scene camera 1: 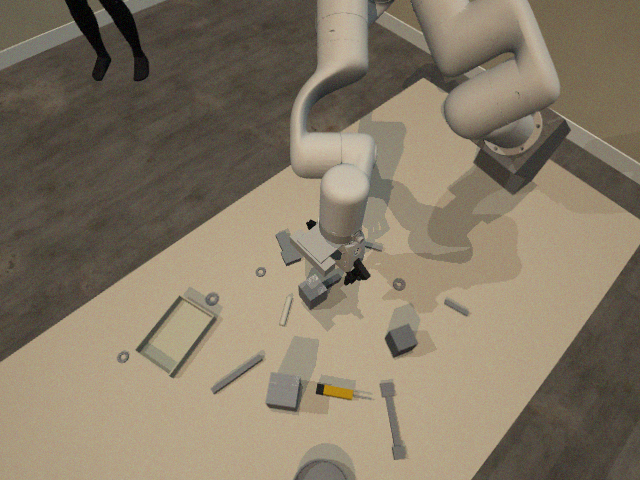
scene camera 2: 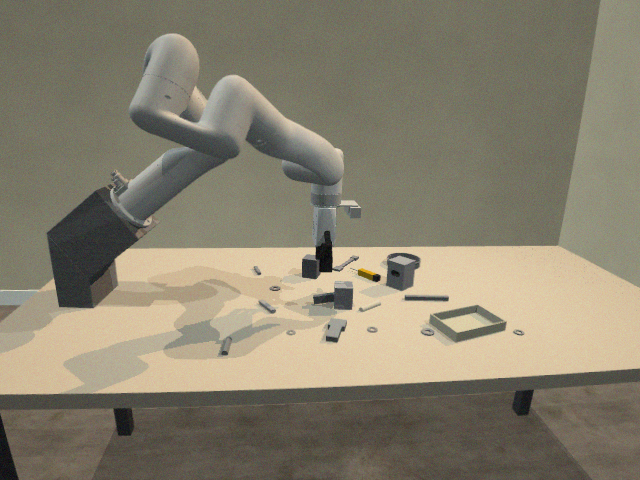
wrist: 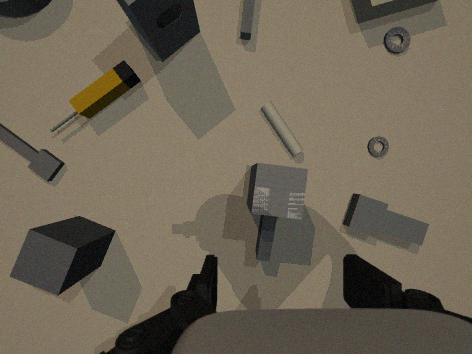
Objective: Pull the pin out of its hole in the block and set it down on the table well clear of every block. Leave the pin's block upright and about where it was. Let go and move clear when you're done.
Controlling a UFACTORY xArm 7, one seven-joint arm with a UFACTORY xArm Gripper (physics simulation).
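Pixels of known places: gripper, fingertip midpoint: (scene camera 2: 323,265) (wrist: 280,276); arm's base at its link origin: (scene camera 1: 511,127) (scene camera 2: 130,207).
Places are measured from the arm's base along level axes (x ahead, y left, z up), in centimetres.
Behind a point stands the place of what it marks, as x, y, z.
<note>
The grey block (scene camera 1: 312,292) {54.2, -11.5, -18.7} (scene camera 2: 343,295) {52.6, -14.6, -20.7} (wrist: 278,190) {53.3, -12.1, -18.7} stands upright on the table. The pin (scene camera 1: 332,280) {47.9, -10.9, -21.8} (scene camera 2: 323,298) {48.0, -11.9, -22.5} (wrist: 266,240) {47.8, -11.1, -21.7}, a dark grey bar, sticks out sideways from the block, toward the robot's base; its inner end is hidden in the block. My gripper (scene camera 1: 356,272) (scene camera 2: 324,265) {48.0, -10.7, -13.8} (wrist: 280,276) {48.0, -10.7, -13.8} is open and empty, pointing down above the table near the pin's free end. In the wrist view the pin's free end shows just ahead of the gap between the fingers, left of its middle. The fingers appear apart from pin and block.
Another block (scene camera 1: 401,339) {49.4, 9.4, -18.7} (scene camera 2: 310,266) {47.9, 7.2, -20.8} (wrist: 45,260) {48.9, 9.2, -18.7} and a taller holed block (scene camera 1: 283,391) {73.4, -1.4, -16.7} (scene camera 2: 400,273) {71.8, -4.7, -19.6} (wrist: 175,30) {70.8, -3.4, -22.0} stand nearby. A white rod (scene camera 1: 285,310) {60.1, -14.4, -23.7} (wrist: 281,128) {59.9, -14.2, -23.7}, a stepped grey piece (scene camera 1: 287,248) {48.3, -25.2, -23.4} (scene camera 2: 336,329) {48.0, -26.8, -23.4} (wrist: 387,221) {48.2, -25.5, -23.4}, a yellow-handled tool (scene camera 1: 337,392) {65.7, 6.0, -22.9}, rings and a tray (scene camera 2: 467,330) {77.0, -34.0, -22.3} lie around.
</note>
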